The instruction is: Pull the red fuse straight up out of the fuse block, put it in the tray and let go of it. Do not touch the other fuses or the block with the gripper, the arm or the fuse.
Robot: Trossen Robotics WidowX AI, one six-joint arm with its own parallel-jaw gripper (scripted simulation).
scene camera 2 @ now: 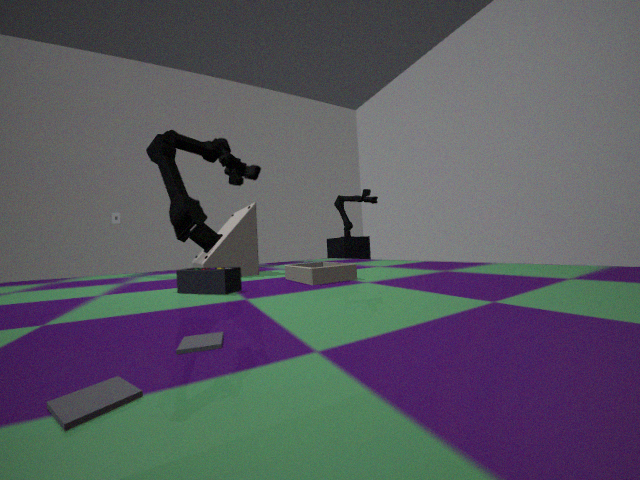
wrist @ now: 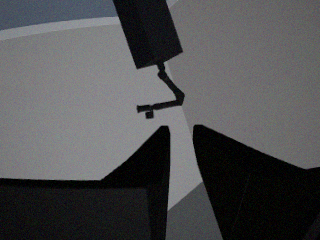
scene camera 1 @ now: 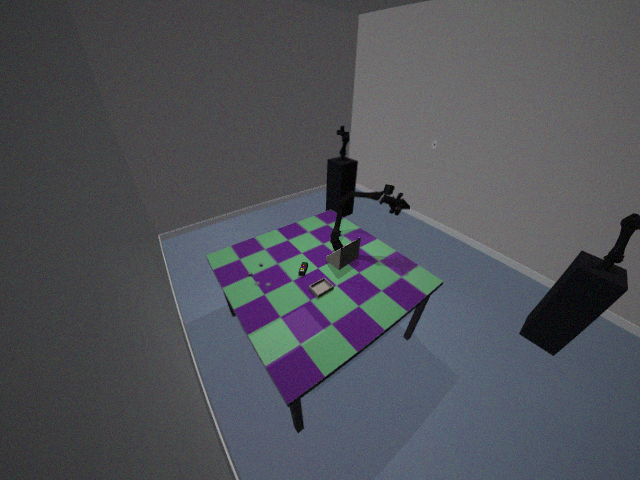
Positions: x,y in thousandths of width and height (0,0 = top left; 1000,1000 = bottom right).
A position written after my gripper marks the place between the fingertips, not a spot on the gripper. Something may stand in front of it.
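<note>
From the wrist camera I can see my gripper (wrist: 564,556), and then scene camera 2 gives me a shallow beige tray (scene camera 2: 495,570).
</note>
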